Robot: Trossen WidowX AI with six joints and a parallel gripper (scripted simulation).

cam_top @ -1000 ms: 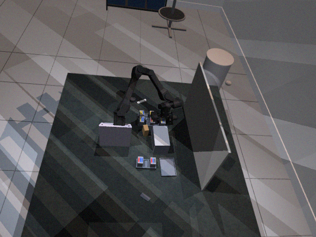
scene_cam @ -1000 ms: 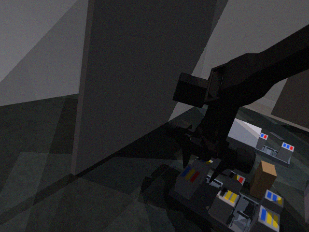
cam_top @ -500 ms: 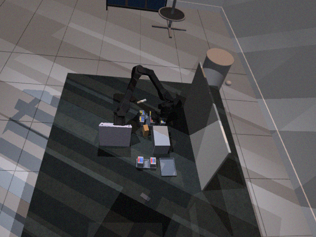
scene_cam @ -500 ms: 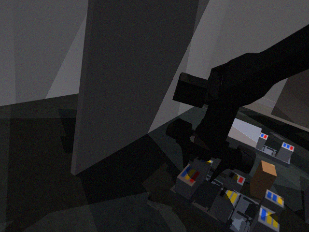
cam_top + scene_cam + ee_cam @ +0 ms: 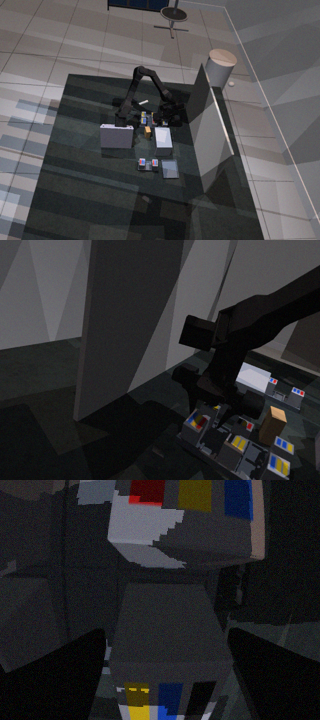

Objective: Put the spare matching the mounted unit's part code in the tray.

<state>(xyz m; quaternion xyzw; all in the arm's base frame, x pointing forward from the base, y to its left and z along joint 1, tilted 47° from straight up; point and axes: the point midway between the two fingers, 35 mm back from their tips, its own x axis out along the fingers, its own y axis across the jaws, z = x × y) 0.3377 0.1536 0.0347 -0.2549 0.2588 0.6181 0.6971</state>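
Right now my gripper tip is 3 cm below the grey spare block. From my gripper tip the other things lie so: mounted unit: 5 cm behind, 16 cm to the right, 3 cm above; then white panel: 19 cm ahead, 18 cm to the right, 21 cm above; then brown block: 14 cm behind, 8 cm to the right, 2 cm above.
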